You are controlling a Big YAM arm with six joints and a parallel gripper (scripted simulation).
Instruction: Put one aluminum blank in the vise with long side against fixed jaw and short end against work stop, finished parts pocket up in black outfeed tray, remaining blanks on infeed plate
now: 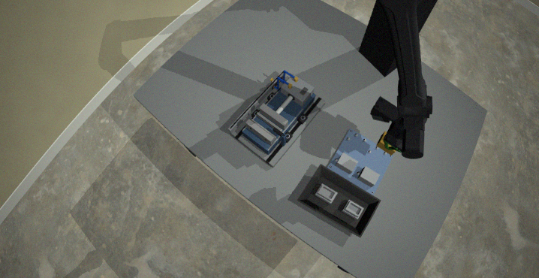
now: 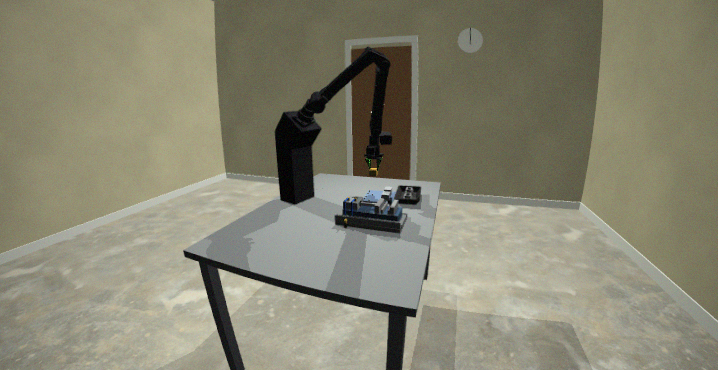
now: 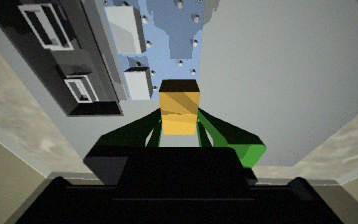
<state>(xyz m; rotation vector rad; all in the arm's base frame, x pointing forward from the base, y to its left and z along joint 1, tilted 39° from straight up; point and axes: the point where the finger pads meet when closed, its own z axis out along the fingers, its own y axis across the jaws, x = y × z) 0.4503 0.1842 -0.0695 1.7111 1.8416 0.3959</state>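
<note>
Right now my hand is 150 mm above the blue infeed plate, 40 mm to the left of it and 40 mm short of it. Round my hand: moving jaw: 360 mm to the right, 110 mm ahead, 80 mm below; white rod: 360 mm to the right, 80 mm below, 50 mm ahead; yellow brass blank: 20 mm below.
</note>
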